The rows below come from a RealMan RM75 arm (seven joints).
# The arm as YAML. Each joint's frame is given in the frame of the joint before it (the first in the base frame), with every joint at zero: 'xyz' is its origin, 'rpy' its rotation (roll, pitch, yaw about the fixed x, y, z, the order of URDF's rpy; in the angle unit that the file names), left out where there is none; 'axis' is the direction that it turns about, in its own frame. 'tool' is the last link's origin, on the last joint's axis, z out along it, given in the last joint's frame.
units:
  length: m
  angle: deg
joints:
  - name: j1
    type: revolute
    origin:
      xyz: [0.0, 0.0, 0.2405]
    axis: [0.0, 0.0, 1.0]
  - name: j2
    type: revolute
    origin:
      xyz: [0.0, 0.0, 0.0]
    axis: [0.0, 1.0, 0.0]
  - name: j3
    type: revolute
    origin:
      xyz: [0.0, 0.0, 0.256]
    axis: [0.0, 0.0, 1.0]
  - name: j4
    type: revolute
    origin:
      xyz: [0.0, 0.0, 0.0]
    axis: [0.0, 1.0, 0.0]
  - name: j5
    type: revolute
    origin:
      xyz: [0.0, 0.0, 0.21]
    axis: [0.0, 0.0, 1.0]
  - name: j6
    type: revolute
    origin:
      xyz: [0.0, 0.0, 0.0]
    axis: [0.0, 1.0, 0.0]
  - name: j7
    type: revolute
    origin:
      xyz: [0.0, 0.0, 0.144]
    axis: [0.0, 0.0, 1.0]
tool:
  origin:
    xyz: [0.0, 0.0, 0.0]
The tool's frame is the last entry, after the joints.
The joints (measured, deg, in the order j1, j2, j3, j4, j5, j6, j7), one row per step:
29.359, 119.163, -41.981, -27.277, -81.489, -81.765, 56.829
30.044, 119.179, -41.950, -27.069, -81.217, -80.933, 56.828
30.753, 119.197, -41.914, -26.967, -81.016, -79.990, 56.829
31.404, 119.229, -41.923, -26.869, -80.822, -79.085, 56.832
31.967, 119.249, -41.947, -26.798, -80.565, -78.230, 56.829
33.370, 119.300, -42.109, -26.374, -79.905, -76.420, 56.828
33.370, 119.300, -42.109, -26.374, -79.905, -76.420, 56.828
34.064, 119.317, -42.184, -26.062, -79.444, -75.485, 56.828
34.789, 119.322, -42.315, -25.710, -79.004, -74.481, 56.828
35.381, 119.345, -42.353, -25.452, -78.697, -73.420, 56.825
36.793, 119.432, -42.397, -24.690, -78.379, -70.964, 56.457
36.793, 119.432, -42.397, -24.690, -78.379, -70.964, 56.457
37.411, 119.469, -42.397, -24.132, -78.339, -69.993, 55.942
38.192, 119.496, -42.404, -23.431, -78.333, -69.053, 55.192
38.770, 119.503, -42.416, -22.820, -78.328, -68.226, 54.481
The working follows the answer.
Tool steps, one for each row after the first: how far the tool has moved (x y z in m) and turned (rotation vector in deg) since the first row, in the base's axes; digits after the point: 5 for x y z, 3 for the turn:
-0.00252, 0.00424, -0.00025, 0.278, -0.007, -0.220
-0.00516, 0.00883, -0.00032, 0.605, -0.152, -0.446
-0.00765, 0.01300, -0.00060, 0.876, -0.292, -0.675
-0.00978, 0.01681, -0.00061, 1.189, -0.396, -0.932
-0.01552, 0.02517, -0.00167, 1.639, -0.437, -1.399
-0.01552, 0.02517, -0.00167, 1.639, -0.437, -1.399
-0.01818, 0.02928, -0.00219, 1.883, -0.328, -1.754
-0.02089, 0.03346, -0.00300, 2.062, -0.283, -2.136
-0.02263, 0.03722, -0.00363, 2.293, -0.347, -2.671
-0.02649, 0.04523, -0.00666, 2.679, -0.948, -3.753
-0.02649, 0.04523, -0.00666, 2.679, -0.948, -3.753
-0.02786, 0.04805, -0.00896, 2.807, -1.414, -4.092
-0.03012, 0.05111, -0.01182, 2.930, -2.028, -4.200
-0.03132, 0.05338, -0.01422, 3.067, -2.636, -4.369

Tool pose at each row, in the base's axes (x y z in m, rotation vector in deg; rounded; the steps above come from the unrounded poses):
0.25056, 0.35666, 0.01903, -127.637, 21.471, 60.716
0.24804, 0.36090, 0.01878, -127.306, 21.535, 60.584
0.24540, 0.36549, 0.01871, -126.990, 21.518, 60.288
0.24290, 0.36966, 0.01843, -126.721, 21.538, 59.999
0.24078, 0.37347, 0.01842, -126.386, 21.579, 59.735
0.23504, 0.38183, 0.01736, -125.816, 21.786, 59.430
0.23504, 0.38183, 0.01736, -125.816, 21.786, 59.430
0.23238, 0.38594, 0.01684, -125.407, 22.063, 59.361
0.22967, 0.39012, 0.01603, -125.071, 22.379, 59.206
0.22792, 0.39388, 0.01540, -124.674, 22.778, 58.846
0.22407, 0.40190, 0.01237, -124.147, 23.428, 57.586
0.22407, 0.40190, 0.01237, -124.147, 23.428, 57.586
0.22270, 0.40471, 0.01007, -124.095, 23.507, 56.877
0.22043, 0.40778, 0.00721, -124.207, 23.284, 56.122
0.21923, 0.41004, 0.00481, -124.275, 23.117, 55.341

